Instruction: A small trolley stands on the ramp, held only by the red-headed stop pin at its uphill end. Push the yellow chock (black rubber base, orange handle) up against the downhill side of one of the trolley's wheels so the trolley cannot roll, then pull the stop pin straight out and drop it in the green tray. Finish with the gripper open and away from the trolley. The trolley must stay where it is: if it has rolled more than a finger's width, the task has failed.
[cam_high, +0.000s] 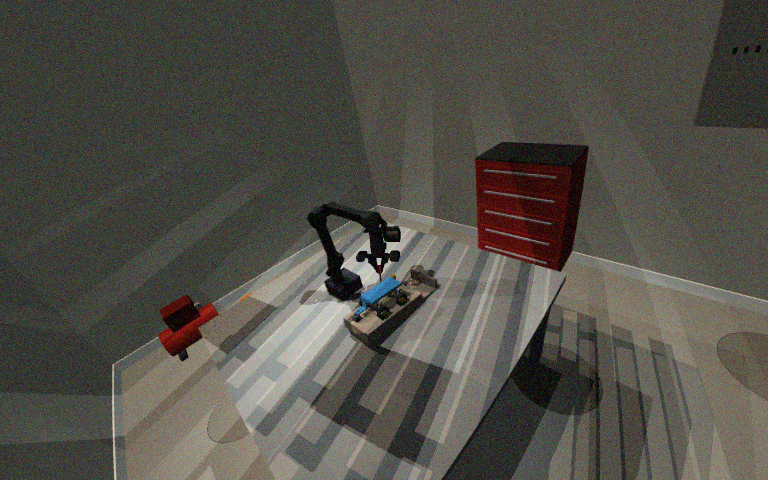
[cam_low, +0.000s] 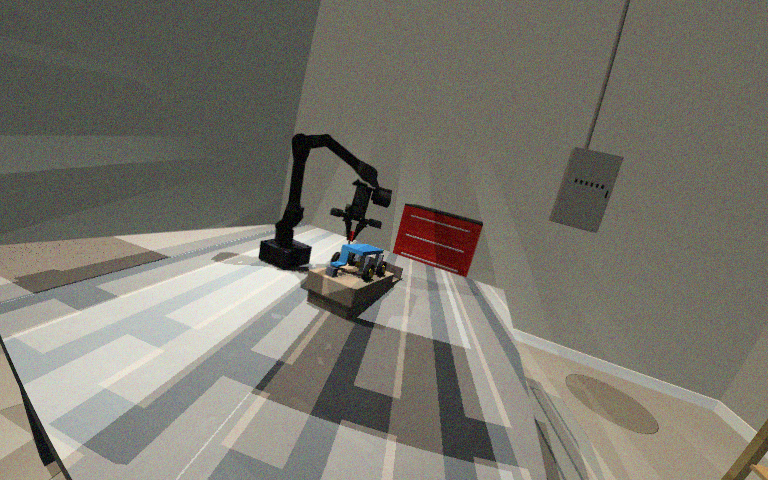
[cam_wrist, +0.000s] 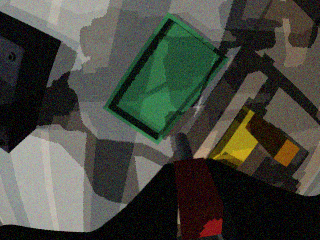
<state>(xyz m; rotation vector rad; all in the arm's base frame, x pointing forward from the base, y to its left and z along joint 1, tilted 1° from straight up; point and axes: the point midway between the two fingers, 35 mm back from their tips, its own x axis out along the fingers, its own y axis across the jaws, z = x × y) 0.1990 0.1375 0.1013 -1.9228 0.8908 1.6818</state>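
Right now my gripper tip is right at the red-headed stop pin. Also, from my gripper tip: blue trolley (12 cm ahead, 8 cm to the right, 2 cm below); yellow chock (5 cm below, 5 cm ahead, 1 cm to the left); green tray (14 cm below, 2 cm behind).
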